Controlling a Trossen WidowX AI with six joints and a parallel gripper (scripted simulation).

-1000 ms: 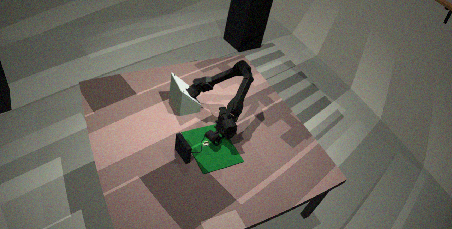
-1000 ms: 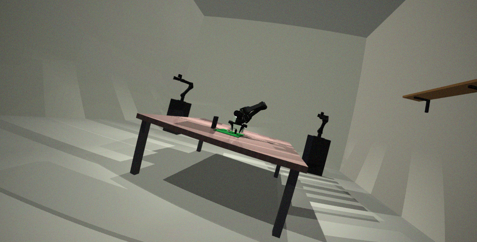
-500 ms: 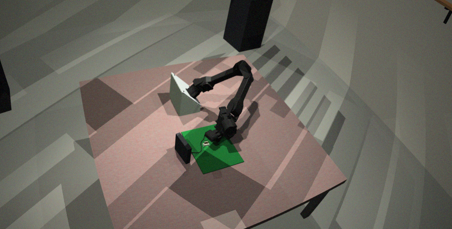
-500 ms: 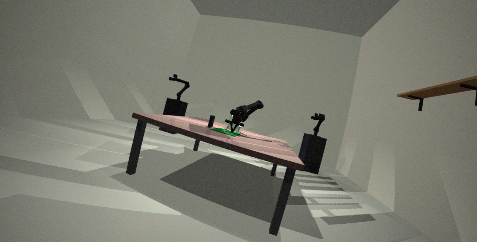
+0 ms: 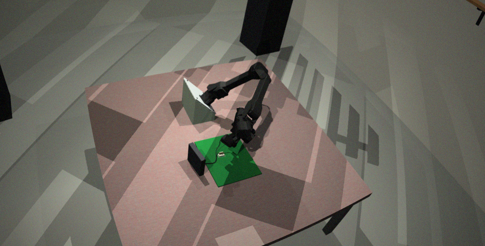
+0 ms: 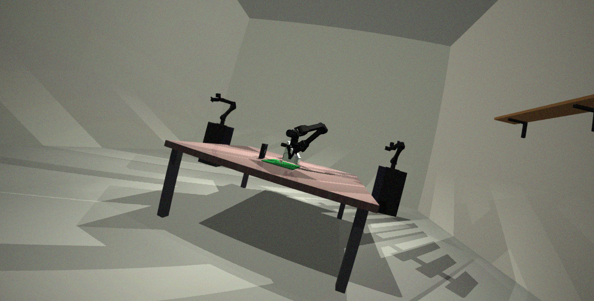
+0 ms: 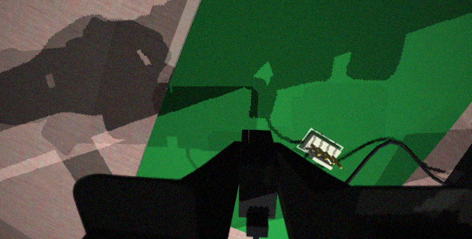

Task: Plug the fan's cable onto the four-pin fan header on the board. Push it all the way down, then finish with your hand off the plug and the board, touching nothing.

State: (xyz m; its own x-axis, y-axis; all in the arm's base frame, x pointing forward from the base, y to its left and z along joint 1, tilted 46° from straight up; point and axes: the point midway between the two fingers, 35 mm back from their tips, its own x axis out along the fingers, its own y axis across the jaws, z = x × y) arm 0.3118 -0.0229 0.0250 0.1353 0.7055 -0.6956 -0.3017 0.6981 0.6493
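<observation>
The white four-pin header lies 1 cm behind my gripper tip, 7 cm to the right of it and 6 cm below it. From my gripper tip the other things lie so: black fan (21 cm to the right); dark fan plug (1 cm behind, 1 cm above); green board (2 cm ahead, 5 cm to the right, 8 cm below).
</observation>
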